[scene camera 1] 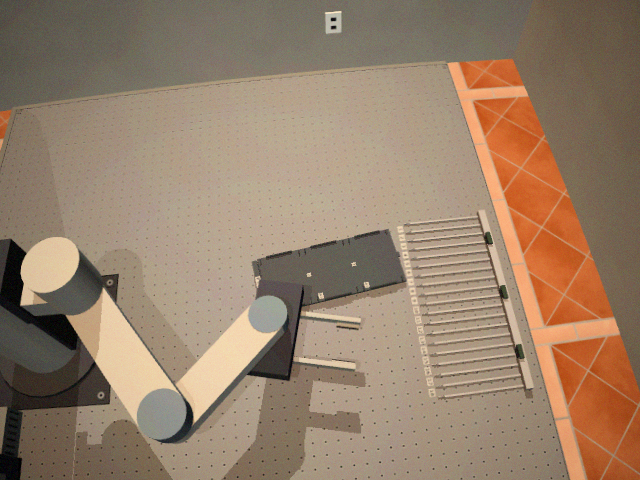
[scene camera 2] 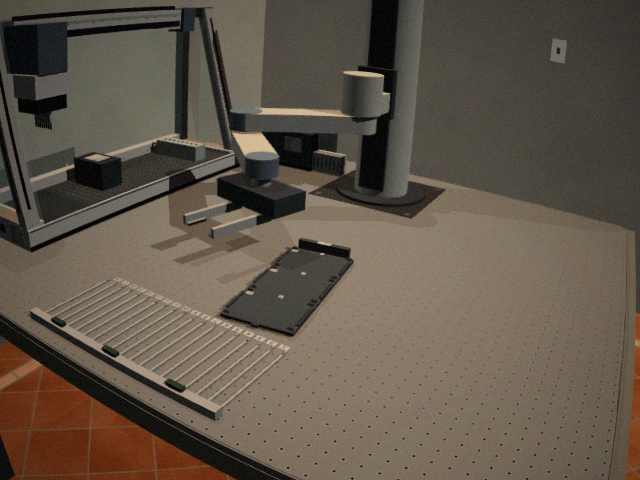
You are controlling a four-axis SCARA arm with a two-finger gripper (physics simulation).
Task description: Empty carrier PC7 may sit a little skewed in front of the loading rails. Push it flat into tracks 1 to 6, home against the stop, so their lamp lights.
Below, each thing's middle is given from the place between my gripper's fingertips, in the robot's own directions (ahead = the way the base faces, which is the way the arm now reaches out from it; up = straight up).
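With the dark flat carrier PC7 (scene camera 2: pixel 281 299) as my reference, I find that my gripper is now 4 cm past it, 7 cm above it and 20 cm to the right of it.
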